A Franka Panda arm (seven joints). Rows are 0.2 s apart.
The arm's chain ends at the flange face. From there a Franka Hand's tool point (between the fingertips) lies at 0.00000 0.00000 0.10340 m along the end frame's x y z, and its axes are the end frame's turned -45 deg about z.
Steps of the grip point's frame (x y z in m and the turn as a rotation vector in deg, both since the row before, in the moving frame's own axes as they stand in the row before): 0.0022, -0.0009, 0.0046, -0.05, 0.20, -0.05; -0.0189, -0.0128, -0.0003, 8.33, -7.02, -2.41; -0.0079, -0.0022, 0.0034, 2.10, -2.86, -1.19
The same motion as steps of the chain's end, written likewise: 0.0006, -0.0020, 0.0046, 0.11, 0.18, -0.05; -0.0029, 0.0056, 0.0016, 0.93, -10.85, -2.41; -0.0008, 0.0030, 0.0036, -0.54, -3.51, -1.19
